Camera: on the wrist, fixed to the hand. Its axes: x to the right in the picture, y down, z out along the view.
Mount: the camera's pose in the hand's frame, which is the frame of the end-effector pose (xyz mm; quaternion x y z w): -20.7 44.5 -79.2 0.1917 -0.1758 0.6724 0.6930
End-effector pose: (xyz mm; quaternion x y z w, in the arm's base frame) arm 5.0 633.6 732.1 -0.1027 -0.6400 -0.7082 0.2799
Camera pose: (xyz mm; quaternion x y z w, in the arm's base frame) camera 62.4 561.7 746.8 -0.5723 -0.5594 -0.1618 0.5773
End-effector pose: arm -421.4 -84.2 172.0 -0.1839 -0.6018 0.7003 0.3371
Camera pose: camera -365.4 -43.8 109.4 0.3443 0.2184 -0.8596 0.3078
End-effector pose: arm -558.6 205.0 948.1 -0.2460 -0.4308 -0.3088 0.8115
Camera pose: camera -492.6 188.9 884.3 -0.3589 -0.3350 0.4575 0.7414
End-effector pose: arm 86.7 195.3 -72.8 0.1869 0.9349 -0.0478 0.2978
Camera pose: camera 76.4 245.7 4.9 0.8068 0.4607 -0.0450 0.3670
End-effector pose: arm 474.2 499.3 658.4 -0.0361 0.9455 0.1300 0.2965
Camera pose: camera 441.1 520.8 742.8 0.6904 0.6523 0.1145 0.2912
